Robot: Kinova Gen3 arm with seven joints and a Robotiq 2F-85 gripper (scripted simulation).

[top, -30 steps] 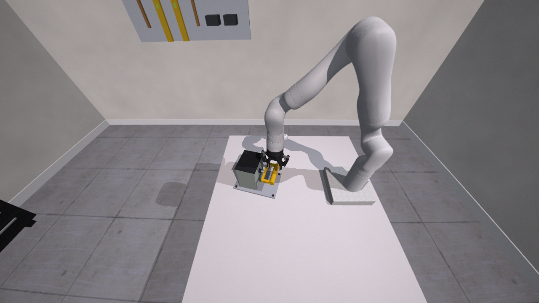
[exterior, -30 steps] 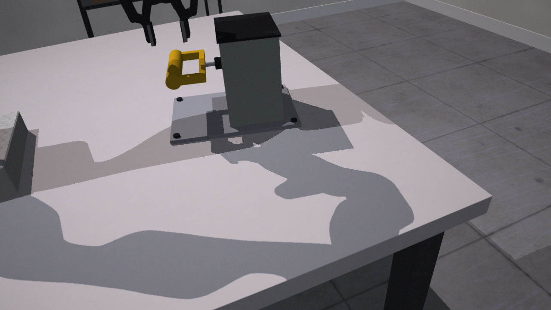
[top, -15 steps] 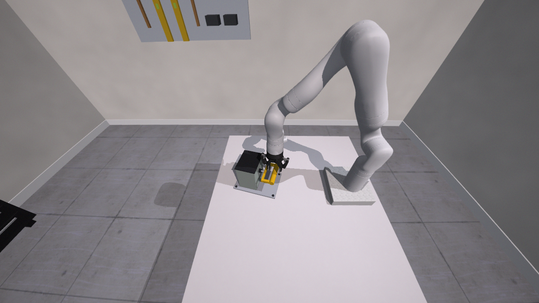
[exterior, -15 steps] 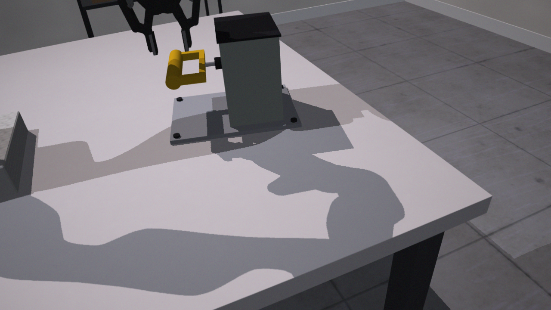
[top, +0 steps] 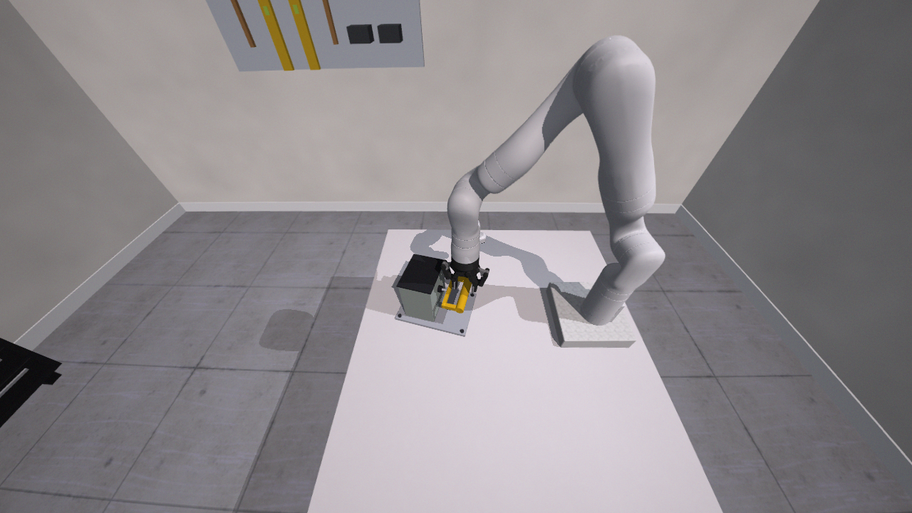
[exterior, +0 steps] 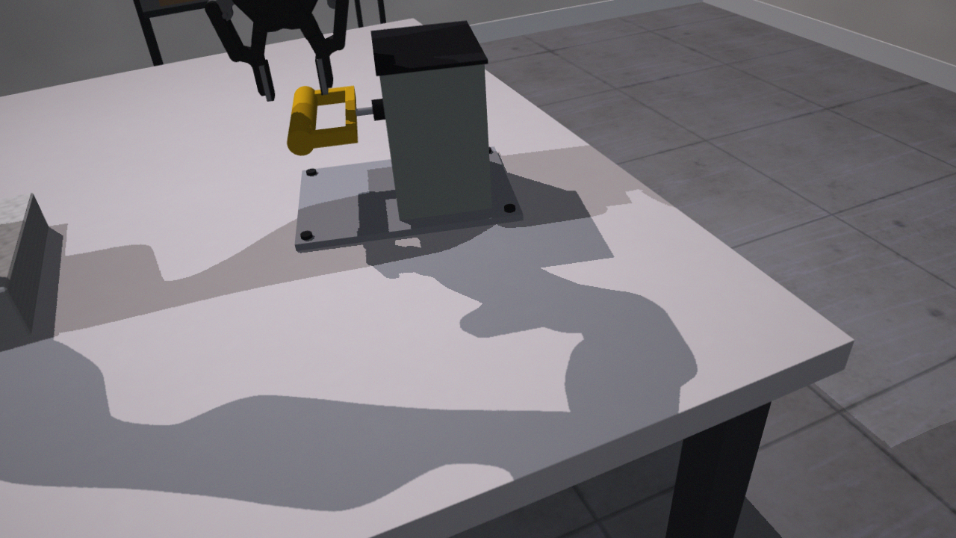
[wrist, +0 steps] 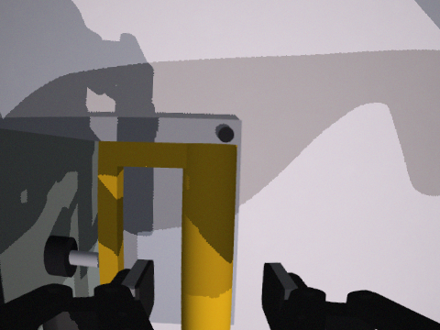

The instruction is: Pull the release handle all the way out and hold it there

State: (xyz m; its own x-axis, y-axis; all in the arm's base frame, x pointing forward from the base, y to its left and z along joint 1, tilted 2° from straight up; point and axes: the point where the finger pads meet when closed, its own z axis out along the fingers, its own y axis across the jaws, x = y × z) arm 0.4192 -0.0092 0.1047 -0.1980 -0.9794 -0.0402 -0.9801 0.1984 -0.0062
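The grip lies 5 cm ahead of my hand, 1 cm to the right of it and 4 cm below it.
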